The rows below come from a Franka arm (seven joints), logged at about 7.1 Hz.
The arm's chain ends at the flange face. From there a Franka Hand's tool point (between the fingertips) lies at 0.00 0.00 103.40 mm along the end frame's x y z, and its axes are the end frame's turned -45 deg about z.
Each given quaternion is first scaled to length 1.
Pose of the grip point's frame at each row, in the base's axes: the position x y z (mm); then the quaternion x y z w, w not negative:
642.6 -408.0 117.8 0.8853 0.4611 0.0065 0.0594
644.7 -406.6 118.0 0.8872 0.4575 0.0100 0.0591
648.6 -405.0 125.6 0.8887 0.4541 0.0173 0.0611
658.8 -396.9 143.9 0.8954 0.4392 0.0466 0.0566
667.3 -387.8 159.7 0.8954 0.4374 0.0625 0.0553
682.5 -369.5 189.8 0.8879 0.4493 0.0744 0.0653
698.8 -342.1 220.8 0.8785 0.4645 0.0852 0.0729
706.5 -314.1 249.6 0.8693 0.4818 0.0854 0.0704
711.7 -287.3 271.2 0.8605 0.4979 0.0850 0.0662
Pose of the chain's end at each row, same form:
635.7 -397.7 220.5 0.9944 0.0872 0.0287 0.0524
637.3 -396.7 220.7 0.9947 0.0832 0.0319 0.0508
639.7 -395.4 228.2 0.9948 0.0794 0.0394 0.0498
645.0 -390.7 246.2 0.9953 0.0631 0.0647 0.0345
650.7 -383.2 261.7 0.9946 0.0614 0.0789 0.0272
662.8 -364.4 291.2 0.9922 0.0753 0.0937 0.0319
676.3 -337.0 321.6 0.9893 0.0930 0.1066 0.0347
684.1 -310.0 350.5 0.9875 0.1125 0.1058 0.0324
689.8 -284.3 372.2 0.9856 0.1307 0.1039 0.0286

